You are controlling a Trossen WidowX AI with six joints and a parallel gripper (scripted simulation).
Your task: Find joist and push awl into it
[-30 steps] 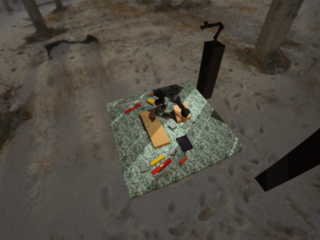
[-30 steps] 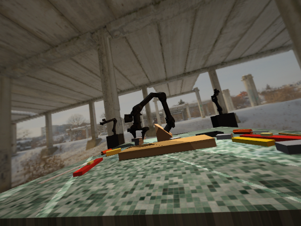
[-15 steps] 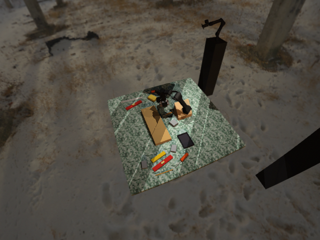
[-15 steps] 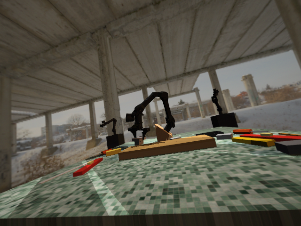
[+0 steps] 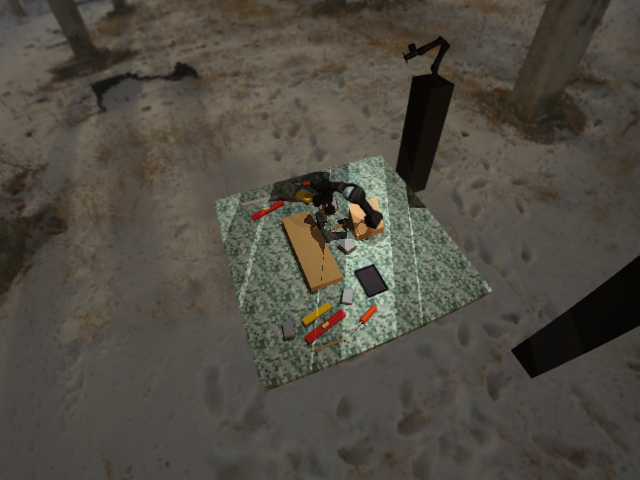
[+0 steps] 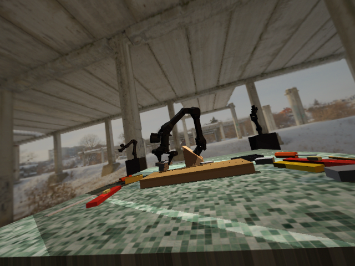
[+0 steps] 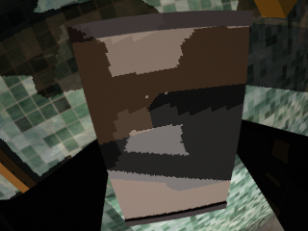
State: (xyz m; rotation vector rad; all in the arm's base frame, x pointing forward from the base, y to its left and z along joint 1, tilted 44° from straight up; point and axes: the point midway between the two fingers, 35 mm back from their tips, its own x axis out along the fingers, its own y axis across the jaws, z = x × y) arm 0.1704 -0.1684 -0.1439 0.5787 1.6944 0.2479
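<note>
The stud finder lies 3 cm below my gripper tip, 1 cm to the right of it and 1 cm ahead of it. Round my gripper tip: yellow block (20 cm to the right, 8 cm ahead, 5 cm below); orange-handled awl (13 cm to the left, 6 cm below, 3 cm ahead); black tray (55 cm to the left, 5 cm below).
</note>
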